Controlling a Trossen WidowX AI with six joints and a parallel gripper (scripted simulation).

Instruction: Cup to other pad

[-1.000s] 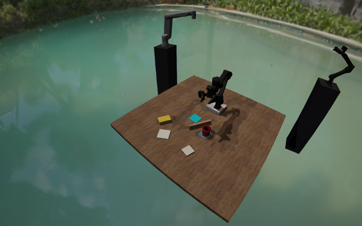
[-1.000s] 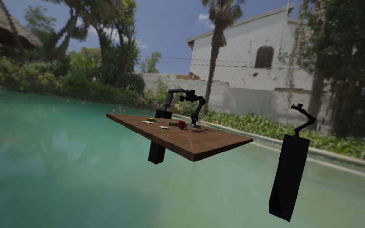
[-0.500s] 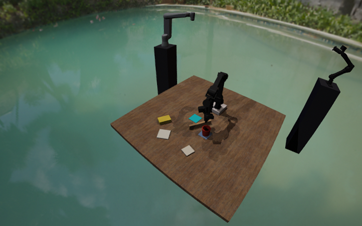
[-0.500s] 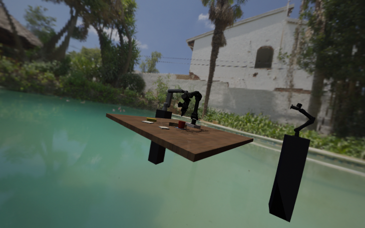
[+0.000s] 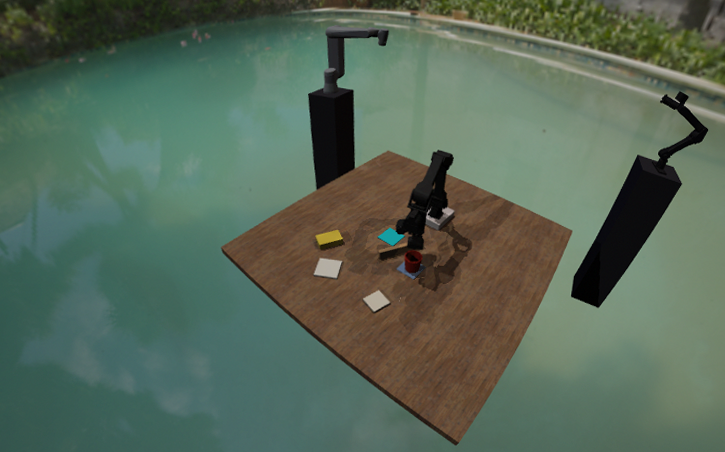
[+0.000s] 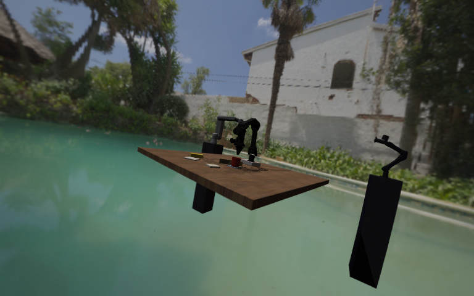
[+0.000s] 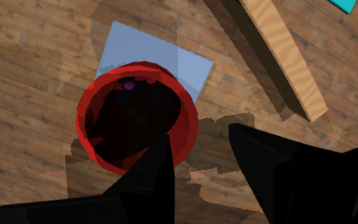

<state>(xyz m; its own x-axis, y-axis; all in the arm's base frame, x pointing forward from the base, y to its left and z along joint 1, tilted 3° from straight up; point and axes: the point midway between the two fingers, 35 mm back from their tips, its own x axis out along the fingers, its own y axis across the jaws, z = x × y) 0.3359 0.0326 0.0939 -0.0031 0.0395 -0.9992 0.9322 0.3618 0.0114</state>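
Right now the red cup is 6 cm below my gripper tip, 3 cm ahead of it and 1 cm to the left of it. Round my gripper tip: light blue pad: 11 cm below, 3 cm ahead, 1 cm to the left; green marble: 8 cm below, 2 cm ahead, 1 cm to the left; wooden bar: 9 cm below, 8 cm to the right, 4 cm behind.
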